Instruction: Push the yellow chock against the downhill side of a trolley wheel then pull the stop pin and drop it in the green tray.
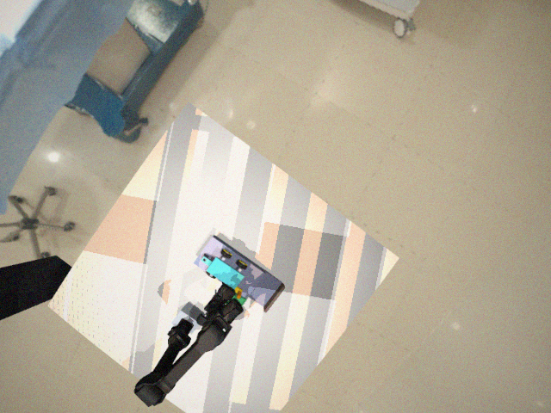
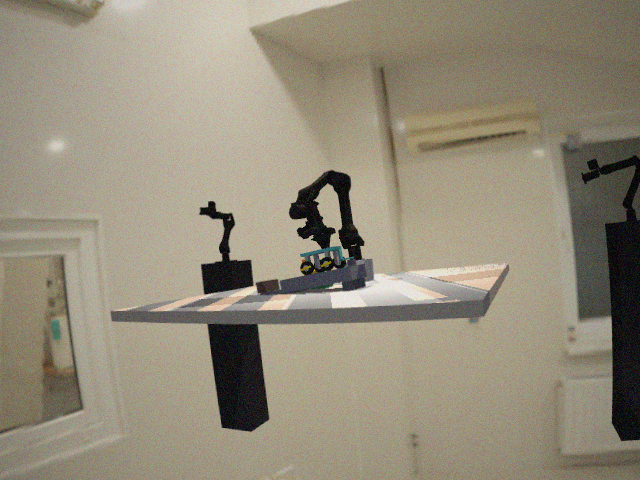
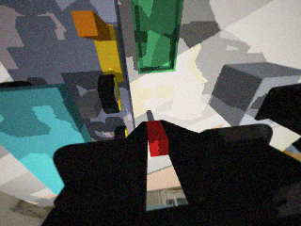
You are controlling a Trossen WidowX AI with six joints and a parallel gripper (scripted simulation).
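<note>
The green tray lies 15 cm below my gripper tip, 7 cm to the right of it and 3 cm behind it. From my gripper tip the other things lie so: yellow chock 6 cm to the right, 6 cm below, 4 cm ahead; then red-headed stop pin right at my gripper tip; then trolley 11 cm ahead, 3 cm below, 2 cm to the left.
</note>
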